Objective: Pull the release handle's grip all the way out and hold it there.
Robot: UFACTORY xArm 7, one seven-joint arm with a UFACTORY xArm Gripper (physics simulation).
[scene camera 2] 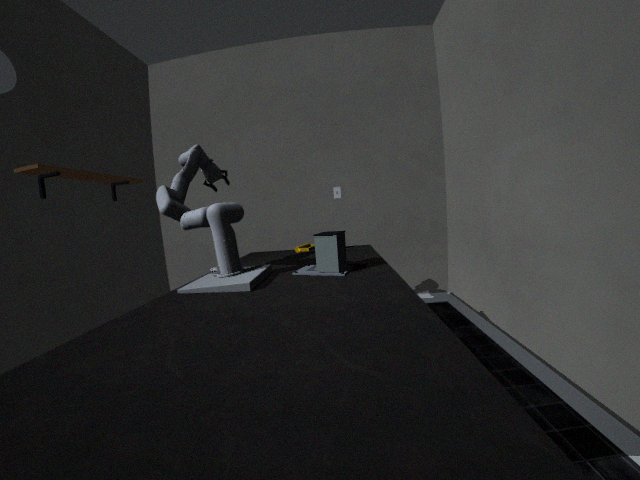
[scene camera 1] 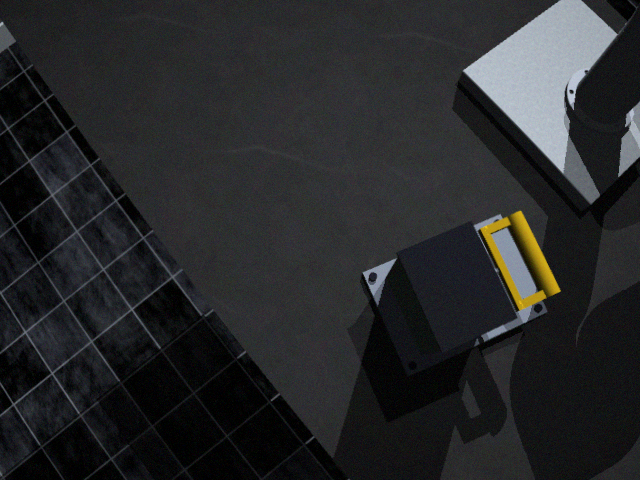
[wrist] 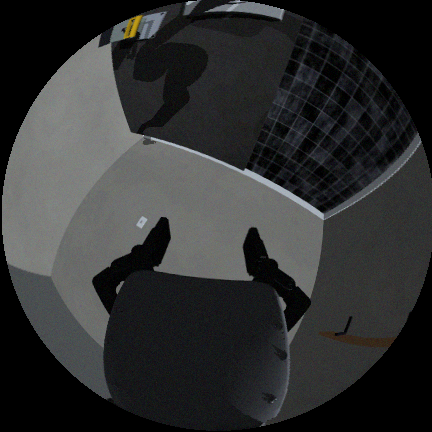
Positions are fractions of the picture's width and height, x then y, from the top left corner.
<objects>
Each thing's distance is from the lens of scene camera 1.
grey base plate (scene camera 1: 0.64,0.75): 88 cm
</objects>
